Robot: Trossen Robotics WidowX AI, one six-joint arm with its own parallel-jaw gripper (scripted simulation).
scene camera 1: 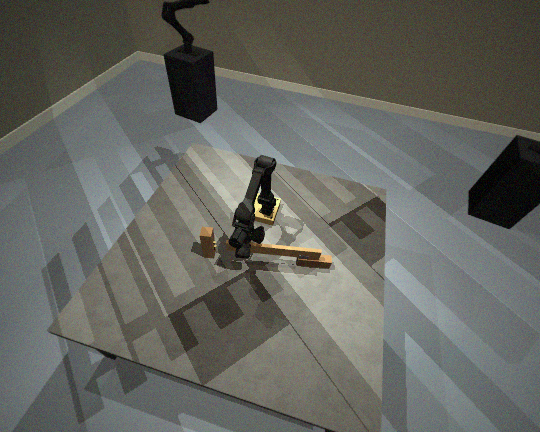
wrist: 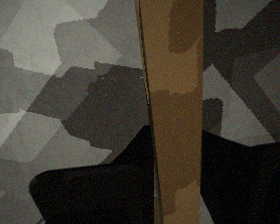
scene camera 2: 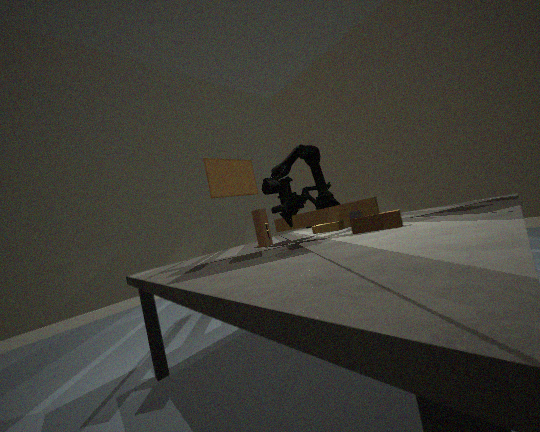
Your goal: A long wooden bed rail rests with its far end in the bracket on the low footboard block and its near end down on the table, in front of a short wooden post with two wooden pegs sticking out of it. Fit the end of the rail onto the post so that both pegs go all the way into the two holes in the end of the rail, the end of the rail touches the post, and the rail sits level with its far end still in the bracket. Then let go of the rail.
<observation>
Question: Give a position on a wooden rail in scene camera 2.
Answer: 369, 206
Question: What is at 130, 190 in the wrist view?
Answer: My gripper.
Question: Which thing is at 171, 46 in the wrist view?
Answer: A wooden rail.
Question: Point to a wooden rail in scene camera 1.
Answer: At 270, 249
</observation>
